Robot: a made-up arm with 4 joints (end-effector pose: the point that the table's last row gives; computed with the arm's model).
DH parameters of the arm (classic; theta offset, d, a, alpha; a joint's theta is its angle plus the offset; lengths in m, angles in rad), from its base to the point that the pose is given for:
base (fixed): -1.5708 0.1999 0 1.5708
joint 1: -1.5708 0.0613 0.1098 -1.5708
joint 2: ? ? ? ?
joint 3: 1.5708 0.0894 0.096 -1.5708
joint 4: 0.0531 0 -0.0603 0
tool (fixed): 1.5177 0.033 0 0
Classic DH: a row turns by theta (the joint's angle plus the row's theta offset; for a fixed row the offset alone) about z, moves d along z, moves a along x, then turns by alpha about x.
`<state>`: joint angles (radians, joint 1 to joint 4).
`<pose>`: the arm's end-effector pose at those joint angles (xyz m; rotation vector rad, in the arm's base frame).
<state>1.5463 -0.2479 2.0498 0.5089</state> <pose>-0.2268 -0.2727 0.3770 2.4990 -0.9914 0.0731</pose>
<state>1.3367 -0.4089 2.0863 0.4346</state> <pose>-0.2480 -0.2807 0.3220 2.6026 -1.1305 -0.1234</pose>
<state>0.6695 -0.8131 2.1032 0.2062</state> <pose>-0.2809 -0.2535 0.1796 -2.5050 1.1247 0.7964</pose>
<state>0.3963 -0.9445 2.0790 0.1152</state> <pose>-0.2841 -0.2298 0.1354 -2.2158 0.9456 0.9570</pose>
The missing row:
joint 2: 0 0.2337 0.2189 1.5708
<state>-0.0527 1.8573 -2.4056 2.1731</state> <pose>0.2964 -0.1495 0.0444 0.0226 1.5142 -1.2294</pose>
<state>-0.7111 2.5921 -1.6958 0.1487</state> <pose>0.1609 -0.2366 0.0734 0.5724 -2.6119 1.3924</pose>
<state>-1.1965 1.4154 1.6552 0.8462</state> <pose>0.0790 0.1797 -0.0812 -0.4003 -0.0300 -0.5773</pose>
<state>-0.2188 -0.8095 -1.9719 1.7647</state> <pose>-0.4049 -0.1650 -0.0755 1.7255 -1.1386 0.3206</pose>
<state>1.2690 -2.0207 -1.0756 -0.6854</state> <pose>-0.2584 -0.0417 0.4857 -0.4355 0.8017 -2.5041</pose>
